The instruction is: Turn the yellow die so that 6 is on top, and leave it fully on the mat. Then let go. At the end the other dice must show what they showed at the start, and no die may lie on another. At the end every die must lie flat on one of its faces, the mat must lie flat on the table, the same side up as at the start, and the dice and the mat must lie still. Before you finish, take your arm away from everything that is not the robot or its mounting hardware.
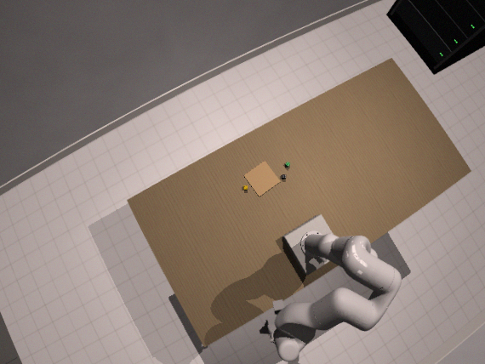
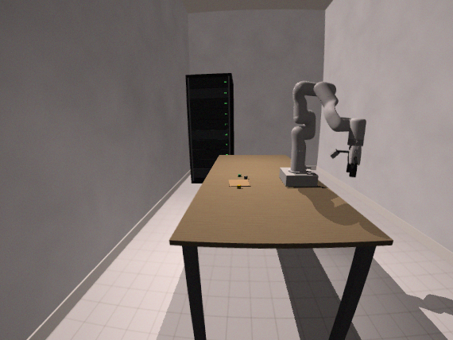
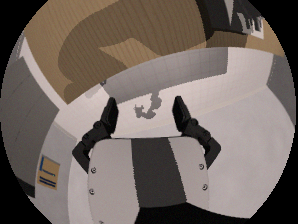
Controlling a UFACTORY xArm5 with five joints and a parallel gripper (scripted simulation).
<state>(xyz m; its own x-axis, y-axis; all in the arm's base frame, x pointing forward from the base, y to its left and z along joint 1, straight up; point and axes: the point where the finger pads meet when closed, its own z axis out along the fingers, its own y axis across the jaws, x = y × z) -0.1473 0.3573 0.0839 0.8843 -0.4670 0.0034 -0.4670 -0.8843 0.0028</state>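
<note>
My hand is 570 mm short of the yellow die, 270 mm to the left of it and 150 mm above it. The rest, counted from my hand: green die: 540 mm ahead, 530 mm to the right, 150 mm below; then black die: 500 mm ahead, 470 mm to the right, 150 mm below; then tan mat: 560 mm ahead, 380 mm to the right, 160 mm below.
</note>
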